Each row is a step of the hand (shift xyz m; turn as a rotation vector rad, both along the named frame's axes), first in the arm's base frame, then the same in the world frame.
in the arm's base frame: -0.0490 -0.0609 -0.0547 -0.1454 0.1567 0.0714
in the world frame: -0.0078 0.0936 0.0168 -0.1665 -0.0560 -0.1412
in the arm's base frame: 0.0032 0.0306 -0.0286 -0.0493 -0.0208 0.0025
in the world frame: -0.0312 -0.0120 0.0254 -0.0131 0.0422 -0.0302
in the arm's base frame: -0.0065 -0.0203 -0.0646 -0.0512 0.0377 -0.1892
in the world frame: -0.0156 0.0442 0.0493 -0.1328 0.0792 0.1262
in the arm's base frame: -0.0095 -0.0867 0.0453 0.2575 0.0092 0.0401
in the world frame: 0.0738 0.0487 -0.0429 0.1600 -0.1714 0.1141
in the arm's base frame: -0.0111 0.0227 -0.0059 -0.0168 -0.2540 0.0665
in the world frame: -0.0249 -0.0073 -0.0014 0.1960 0.1631 -0.0649
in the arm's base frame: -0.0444 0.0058 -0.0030 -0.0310 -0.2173 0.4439
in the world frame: -0.0312 0.0227 -0.0229 0.3141 -0.0071 -0.3828
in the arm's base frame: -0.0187 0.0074 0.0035 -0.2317 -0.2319 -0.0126
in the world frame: -0.0147 0.0041 -0.0135 0.0231 0.3034 -0.1225
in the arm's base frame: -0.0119 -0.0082 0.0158 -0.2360 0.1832 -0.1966
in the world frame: 0.0052 0.0063 -0.0198 -0.3462 0.0857 0.0272
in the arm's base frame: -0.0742 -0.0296 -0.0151 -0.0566 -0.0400 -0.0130
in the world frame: -0.0285 0.0700 -0.0300 -0.0101 0.0663 -0.0217
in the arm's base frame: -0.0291 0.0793 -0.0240 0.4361 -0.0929 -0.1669
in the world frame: -0.0825 -0.0298 0.0033 0.2527 -0.1186 0.3857
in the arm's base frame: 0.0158 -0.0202 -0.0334 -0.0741 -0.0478 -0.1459
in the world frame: 0.0100 0.0187 0.0364 -0.0684 0.1356 0.0774
